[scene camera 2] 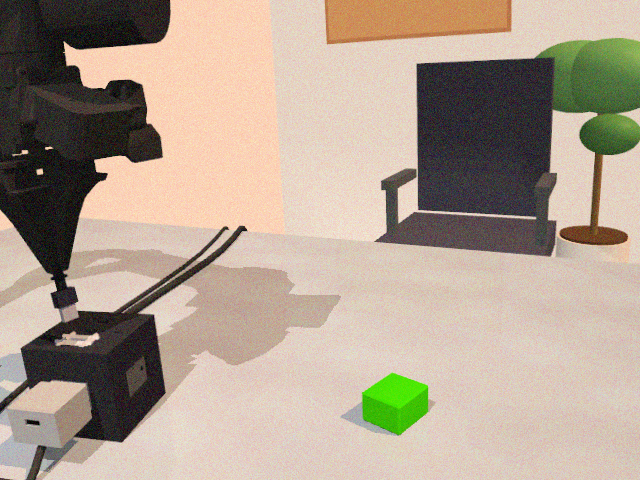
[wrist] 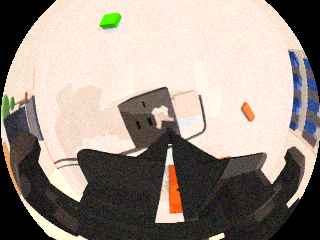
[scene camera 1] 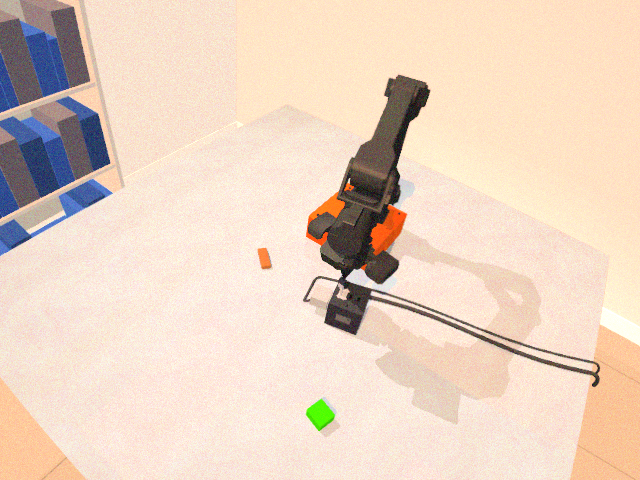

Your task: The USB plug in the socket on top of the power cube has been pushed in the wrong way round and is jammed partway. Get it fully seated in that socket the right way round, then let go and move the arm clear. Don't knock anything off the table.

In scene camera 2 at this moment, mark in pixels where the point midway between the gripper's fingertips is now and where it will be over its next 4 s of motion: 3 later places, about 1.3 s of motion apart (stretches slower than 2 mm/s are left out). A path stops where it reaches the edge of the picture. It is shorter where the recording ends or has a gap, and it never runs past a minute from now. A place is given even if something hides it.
My gripper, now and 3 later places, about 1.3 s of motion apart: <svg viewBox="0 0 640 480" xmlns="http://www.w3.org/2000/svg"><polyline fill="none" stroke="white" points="57,271 61,276 66,281 69,285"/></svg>
